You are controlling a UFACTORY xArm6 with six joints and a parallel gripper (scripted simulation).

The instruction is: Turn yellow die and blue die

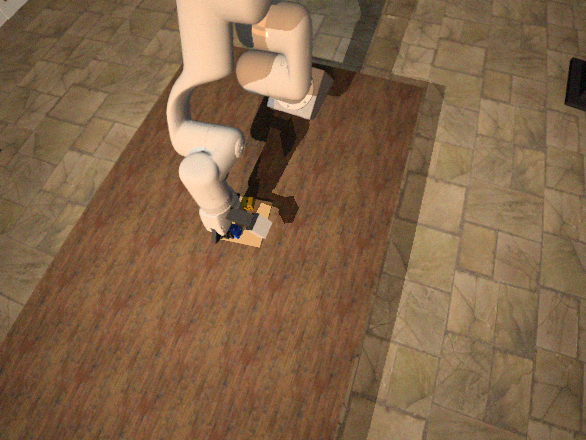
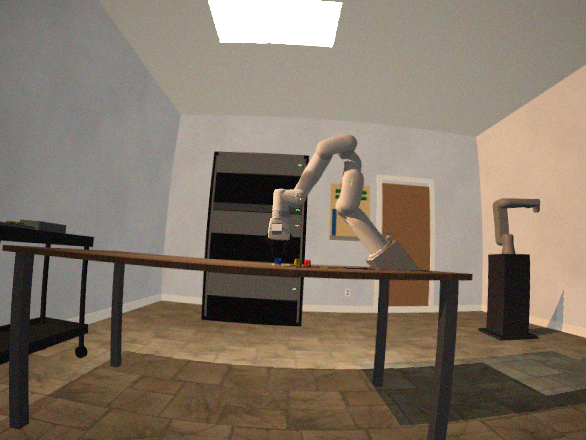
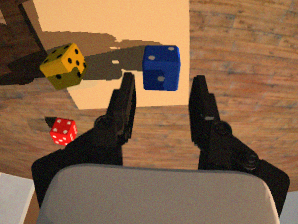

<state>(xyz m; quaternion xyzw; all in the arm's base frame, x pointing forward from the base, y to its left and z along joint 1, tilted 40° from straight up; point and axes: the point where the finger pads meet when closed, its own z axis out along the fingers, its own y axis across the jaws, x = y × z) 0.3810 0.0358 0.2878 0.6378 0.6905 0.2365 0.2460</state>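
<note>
Now: hand 50 mm above the blue die. Round my hand: yellow die 90 mm behind, 10 mm to the right, 50 mm below; red die 130 mm behind, 130 mm to the right, 50 mm below; tan mat 50 mm behind, 60 mm below.
</note>
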